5 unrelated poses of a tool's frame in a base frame.
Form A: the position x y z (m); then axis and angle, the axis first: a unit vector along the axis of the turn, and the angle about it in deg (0 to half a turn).
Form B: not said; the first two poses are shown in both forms.
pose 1, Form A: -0.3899 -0.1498 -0.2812 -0.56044 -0.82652 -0.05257 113.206
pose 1, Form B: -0.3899 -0.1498 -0.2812 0.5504 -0.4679 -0.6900 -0.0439
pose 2, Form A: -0.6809 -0.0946 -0.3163 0.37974 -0.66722 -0.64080 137.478
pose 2, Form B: -0.6809 -0.0946 -0.3163 0.3626 0.3539 -0.6218 -0.5972
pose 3, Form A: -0.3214 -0.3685 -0.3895 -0.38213 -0.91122 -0.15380 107.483
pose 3, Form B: -0.3214 -0.3685 -0.3895 0.5914 -0.3081 -0.7348 -0.1240
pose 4, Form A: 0.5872 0.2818 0.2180 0.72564 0.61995 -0.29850 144.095
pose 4, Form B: 0.5872 0.2818 0.2180 0.3082 0.6903 0.5898 -0.2840
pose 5, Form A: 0.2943 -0.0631 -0.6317 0.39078 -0.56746 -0.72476 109.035
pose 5, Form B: 0.2943 -0.0631 -0.6317 0.5805 0.3182 -0.4621 -0.5902
